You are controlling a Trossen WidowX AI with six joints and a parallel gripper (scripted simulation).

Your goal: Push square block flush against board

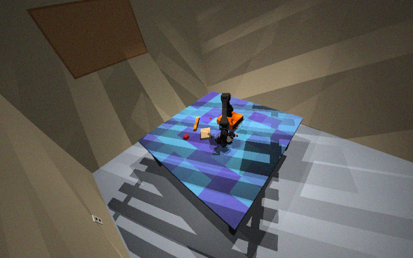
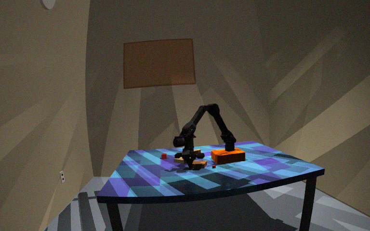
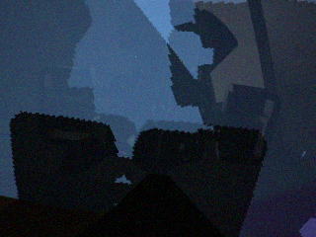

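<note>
The brown square block is 70 mm behind my gripper tip, 40 mm to the right of it and 10 mm above it. From my gripper tip the other things lie so: long narrow orange board: 140 mm behind, 430 mm to the right, 10 mm above; then pale tan flat slab: 40 mm behind, 250 mm to the right, 10 mm above; then small red cube: 90 mm ahead, 410 mm to the right, 10 mm above.
</note>
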